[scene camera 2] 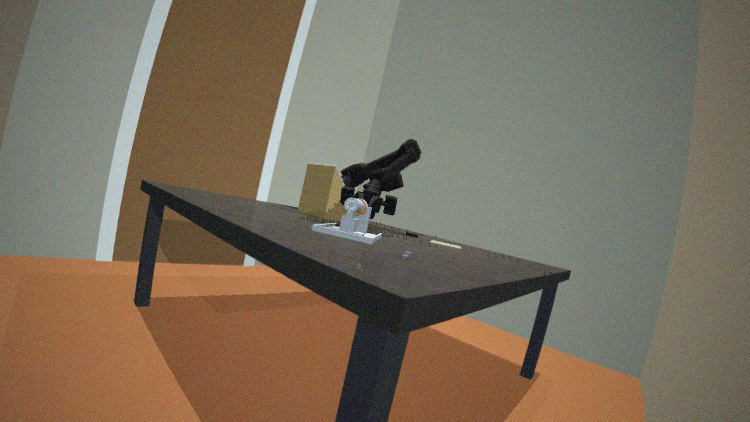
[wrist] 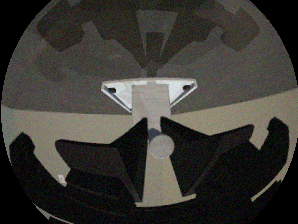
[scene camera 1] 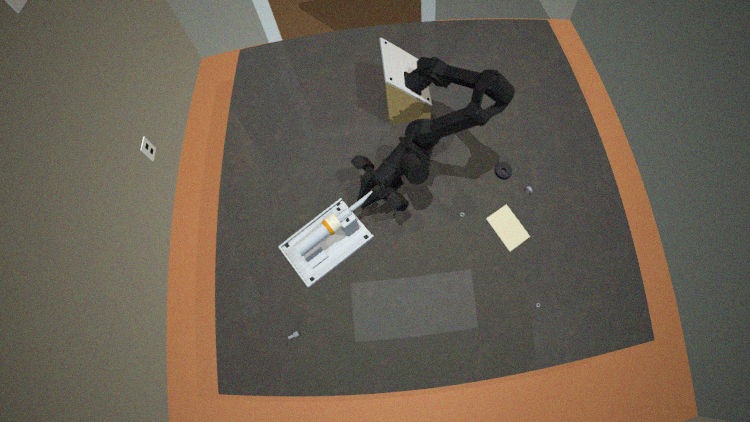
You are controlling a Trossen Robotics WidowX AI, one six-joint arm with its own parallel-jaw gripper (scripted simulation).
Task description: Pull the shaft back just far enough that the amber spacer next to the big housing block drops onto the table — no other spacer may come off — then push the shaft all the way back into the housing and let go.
Observation:
In view: the gripper (scene camera 1: pixel 359 205), a cream card (scene camera 1: pixel 508 228) and a white baseplate (scene camera 1: pixel 313 252).
The gripper shows as well in scene camera 2 (scene camera 2: pixel 362 212) and in the wrist view (wrist: pixel 153 121). The white baseplate also shows in scene camera 2 (scene camera 2: pixel 354 227) and in the wrist view (wrist: pixel 152 98). The wrist view misses the cream card: it is out of frame.

